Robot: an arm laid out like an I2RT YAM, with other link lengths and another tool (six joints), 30 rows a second.
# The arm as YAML. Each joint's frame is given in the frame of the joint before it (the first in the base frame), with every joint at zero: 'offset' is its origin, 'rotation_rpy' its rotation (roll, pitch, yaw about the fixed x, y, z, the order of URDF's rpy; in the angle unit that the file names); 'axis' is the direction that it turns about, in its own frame. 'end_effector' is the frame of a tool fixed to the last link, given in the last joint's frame.
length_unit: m
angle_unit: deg
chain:
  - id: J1
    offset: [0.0, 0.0, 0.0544]
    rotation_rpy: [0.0, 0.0, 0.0]
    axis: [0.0, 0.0, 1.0]
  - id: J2
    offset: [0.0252, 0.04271, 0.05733]
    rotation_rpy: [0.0, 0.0, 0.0]
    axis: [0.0, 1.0, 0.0]
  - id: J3
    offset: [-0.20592, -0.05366, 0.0]
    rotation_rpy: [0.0, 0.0, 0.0]
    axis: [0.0, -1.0, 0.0]
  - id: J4
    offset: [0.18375, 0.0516, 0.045]
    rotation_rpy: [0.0, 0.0, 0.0]
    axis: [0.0, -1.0, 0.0]
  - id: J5
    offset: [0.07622, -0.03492, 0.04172]
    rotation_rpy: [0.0, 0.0, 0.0]
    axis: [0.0, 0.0, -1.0]
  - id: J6
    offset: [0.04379, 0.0, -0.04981]
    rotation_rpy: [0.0, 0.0, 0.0]
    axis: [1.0, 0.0, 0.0]
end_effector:
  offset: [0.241, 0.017, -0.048]
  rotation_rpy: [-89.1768, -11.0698, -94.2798]
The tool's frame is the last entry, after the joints.
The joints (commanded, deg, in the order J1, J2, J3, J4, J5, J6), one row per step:
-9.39, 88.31, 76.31, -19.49, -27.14, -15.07
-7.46, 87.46, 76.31, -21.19, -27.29, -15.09
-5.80, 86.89, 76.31, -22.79, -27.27, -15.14
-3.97, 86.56, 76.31, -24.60, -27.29, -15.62
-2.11, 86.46, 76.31, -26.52, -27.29, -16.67
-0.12, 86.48, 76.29, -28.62, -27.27, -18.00
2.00, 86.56, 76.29, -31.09, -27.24, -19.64
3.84, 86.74, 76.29, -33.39, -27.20, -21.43
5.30, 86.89, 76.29, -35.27, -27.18, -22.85
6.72, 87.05, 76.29, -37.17, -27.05, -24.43
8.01, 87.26, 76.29, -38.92, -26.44, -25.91
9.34, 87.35, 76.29, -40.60, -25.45, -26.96
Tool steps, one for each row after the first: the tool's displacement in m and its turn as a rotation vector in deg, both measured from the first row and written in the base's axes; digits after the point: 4 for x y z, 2 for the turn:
-0.0090, 0.0174, -0.0008, 0.19, 0.82, 2.07
-0.0177, 0.0314, -0.0034, 0.26, 1.83, 3.73
-0.0281, 0.0461, -0.0087, 0.04, 3.13, 5.81
-0.0395, 0.0599, -0.0160, -0.64, 4.54, 8.20
-0.0528, 0.0738, -0.0249, -1.56, 6.14, 10.87
-0.0686, 0.0875, -0.0351, -2.71, 7.99, 13.87
-0.0838, 0.0981, -0.0450, -4.00, 9.67, 16.70
-0.0966, 0.1060, -0.0527, -5.02, 11.04, 19.00
-0.1094, 0.1125, -0.0604, -6.23, 12.36, 21.30
-0.1206, 0.1157, -0.0684, -7.69, 13.65, 23.08
-0.1311, 0.1174, -0.0756, -9.17, 14.95, 24.41

